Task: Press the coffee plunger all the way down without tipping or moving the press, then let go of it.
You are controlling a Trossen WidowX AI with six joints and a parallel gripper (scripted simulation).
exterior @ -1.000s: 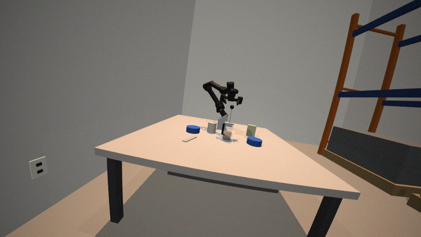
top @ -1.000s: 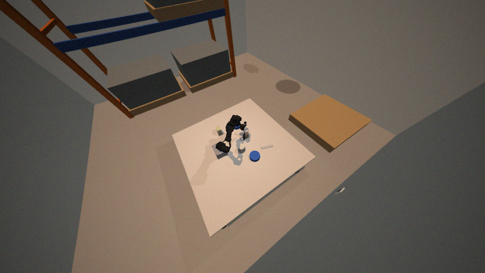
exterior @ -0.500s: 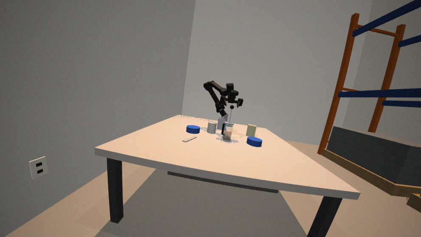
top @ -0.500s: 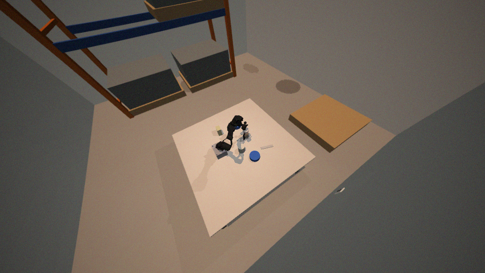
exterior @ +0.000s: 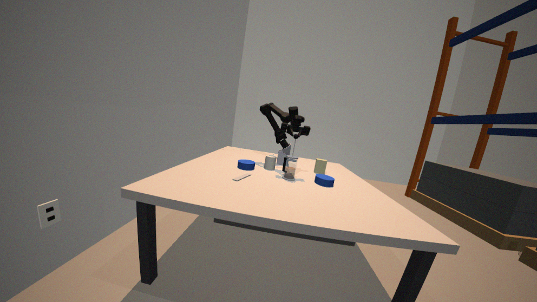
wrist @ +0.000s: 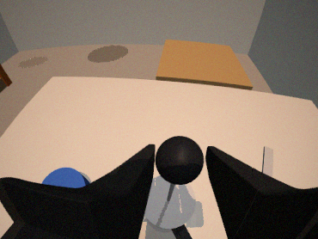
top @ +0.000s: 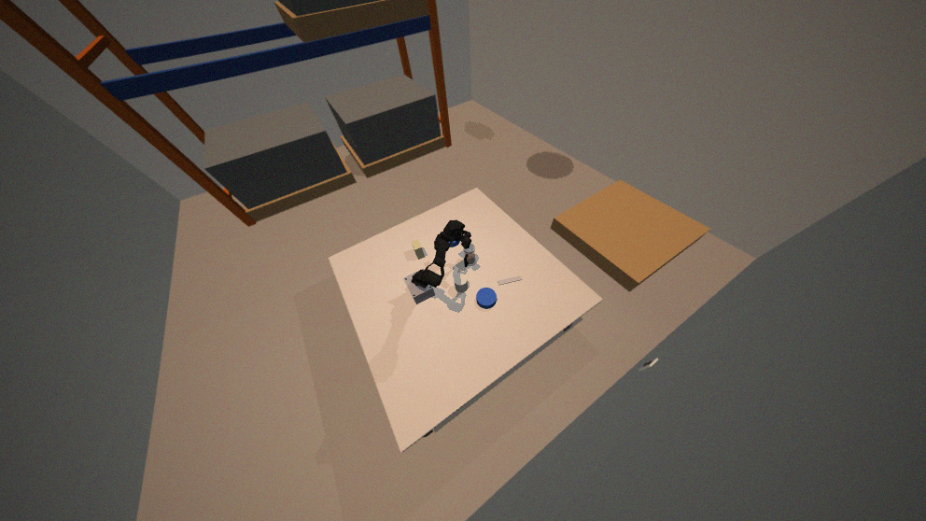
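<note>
The coffee press lies 14 cm below my gripper tip, 2 cm behind it and 1 cm to the right of it. Round my gripper tip: flat grey strip (27 cm below, 25 cm to the right, 16 cm ahead).
</note>
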